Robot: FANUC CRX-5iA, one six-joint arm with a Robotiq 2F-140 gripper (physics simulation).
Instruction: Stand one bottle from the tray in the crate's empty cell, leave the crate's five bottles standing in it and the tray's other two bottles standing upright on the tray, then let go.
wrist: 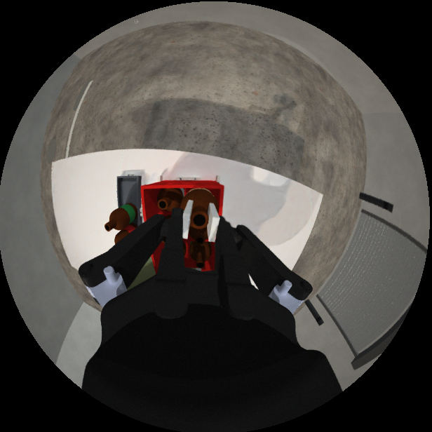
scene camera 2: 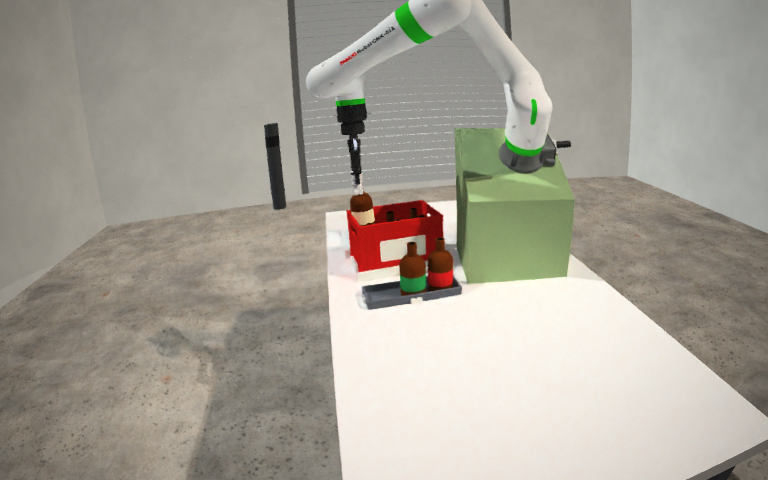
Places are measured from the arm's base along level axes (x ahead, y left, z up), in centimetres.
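Pixels of known places: gripper, fingertip midpoint: (scene camera 2: 358, 193); arm's base, link origin: (scene camera 2: 521, 157).
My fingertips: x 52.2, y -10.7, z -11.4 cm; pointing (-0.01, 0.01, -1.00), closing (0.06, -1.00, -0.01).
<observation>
Ahead of a thing's pixels: the offset from my fingertips to its top centre. "spot": to the spot under its first point. Level surfaces: height alone.
My gripper (scene camera 2: 358, 188) (wrist: 199, 210) is shut on the neck of a brown bottle with a cream label {dx -0.7, dy +0.0, dz +3.6 cm} (scene camera 2: 361, 209) (wrist: 199, 198). The bottle is upright, its lower part inside the left end of the red crate {dx -10.8, dy +2.4, dz -6.8 cm} (scene camera 2: 366, 246) (wrist: 218, 188), its label partly above the rim. Its base is hidden by the crate wall. Other brown bottles stand in the crate, one (wrist: 164, 202) beside the held one; some are hidden by the fingers. The dark tray {spot: dx -4.4, dy +26.5, dz -23.8 cm} (scene camera 2: 382, 295) (wrist: 129, 187) holds a green-labelled bottle {dx -13.4, dy +26.6, dz -8.3 cm} (scene camera 2: 412, 268) (wrist: 121, 217) and a red-labelled bottle {dx -21.7, dy +25.2, dz -8.3 cm} (scene camera 2: 440, 266), both upright.
The white table {dz -24.3 cm} (scene camera 2: 481, 362) (wrist: 85, 200) carries the crate and tray. The green block (scene camera 2: 515, 237) under the arm's base stands right of the crate in the scene view. The tray lies on the near side of the crate. The table's left edge runs close by the crate.
</observation>
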